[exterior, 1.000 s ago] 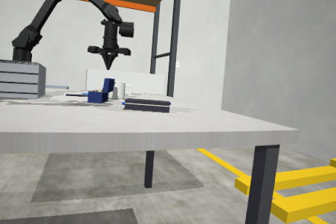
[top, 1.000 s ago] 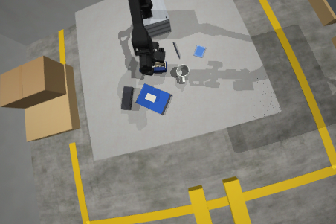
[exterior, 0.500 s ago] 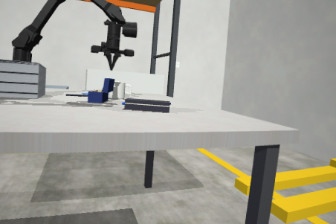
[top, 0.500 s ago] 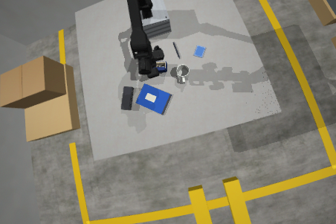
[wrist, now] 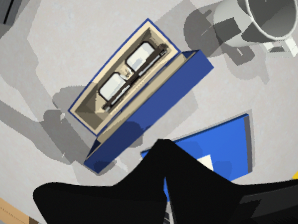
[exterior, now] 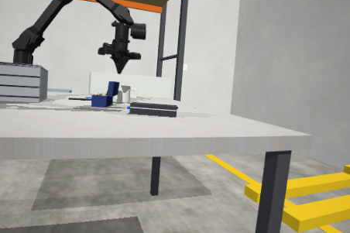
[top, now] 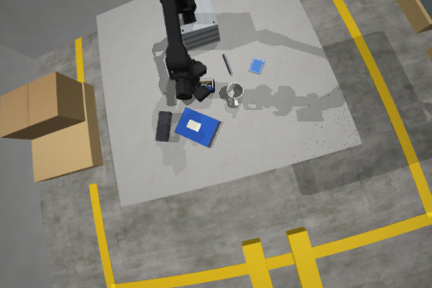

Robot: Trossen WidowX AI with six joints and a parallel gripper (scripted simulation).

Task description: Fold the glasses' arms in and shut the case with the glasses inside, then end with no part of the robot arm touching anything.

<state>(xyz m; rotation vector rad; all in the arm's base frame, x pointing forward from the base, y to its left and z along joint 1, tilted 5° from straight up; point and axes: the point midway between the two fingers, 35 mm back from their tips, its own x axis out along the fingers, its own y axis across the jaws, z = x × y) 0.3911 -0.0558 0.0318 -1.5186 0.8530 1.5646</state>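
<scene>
Right now the case lid is 10 cm below my hand, 2 cm behind it and 1 cm to the right of it. The rest, counted from my hand: dark flat box (24 cm to the right, 15 cm below, 10 cm ahead); then small blue pad (33 cm to the left, 17 cm below, 9 cm behind).
</scene>
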